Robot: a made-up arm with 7 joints.
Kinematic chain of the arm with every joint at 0, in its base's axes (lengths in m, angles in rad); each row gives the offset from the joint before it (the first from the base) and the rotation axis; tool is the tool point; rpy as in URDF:
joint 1: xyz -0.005 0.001 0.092 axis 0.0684 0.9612 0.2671
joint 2: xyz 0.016 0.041 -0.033 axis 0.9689 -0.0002 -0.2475
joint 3: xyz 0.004 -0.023 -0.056 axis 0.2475 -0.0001 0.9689
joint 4: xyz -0.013 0.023 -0.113 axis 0.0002 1 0
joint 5: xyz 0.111 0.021 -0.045 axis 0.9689 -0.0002 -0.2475
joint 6: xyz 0.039 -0.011 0.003 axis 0.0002 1 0
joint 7: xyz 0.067 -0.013 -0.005 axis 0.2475 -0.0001 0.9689
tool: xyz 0.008 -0.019 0.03 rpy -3.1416 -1.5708 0
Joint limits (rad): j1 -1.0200..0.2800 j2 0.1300..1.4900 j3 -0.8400..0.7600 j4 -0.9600..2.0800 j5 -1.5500..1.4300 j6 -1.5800..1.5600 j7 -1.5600..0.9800
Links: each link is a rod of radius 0.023 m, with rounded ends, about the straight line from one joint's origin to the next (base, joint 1, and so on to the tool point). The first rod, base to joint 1, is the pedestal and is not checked.
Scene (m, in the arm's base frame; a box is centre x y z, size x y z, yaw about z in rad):
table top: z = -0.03
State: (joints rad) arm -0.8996 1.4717 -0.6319 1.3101 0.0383 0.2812 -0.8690
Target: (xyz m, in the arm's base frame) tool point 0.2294 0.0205 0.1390
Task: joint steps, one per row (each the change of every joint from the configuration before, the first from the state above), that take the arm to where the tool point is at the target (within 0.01 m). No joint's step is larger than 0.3 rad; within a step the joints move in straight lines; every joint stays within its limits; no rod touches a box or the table.
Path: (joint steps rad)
1: -0.0002 -0.0054 0.0490 -0.2790 -0.0332 -0.1105 -0.0084
2: -0.0003 -0.0053 0.0491 -0.2790 -0.0332 -0.1106 -0.0085
3: -0.0002 -0.0054 0.0490 -0.2790 -0.0332 -0.1105 -0.0084
4: -0.0002 -0.0053 0.0490 -0.2790 -0.0332 -0.1106 -0.0084
5: -0.0003 -0.0054 0.0491 -0.2791 -0.0332 -0.1105 -0.0085
6: -0.0002 -0.0053 0.0490 -0.2790 -0.0332 -0.1106 -0.0084

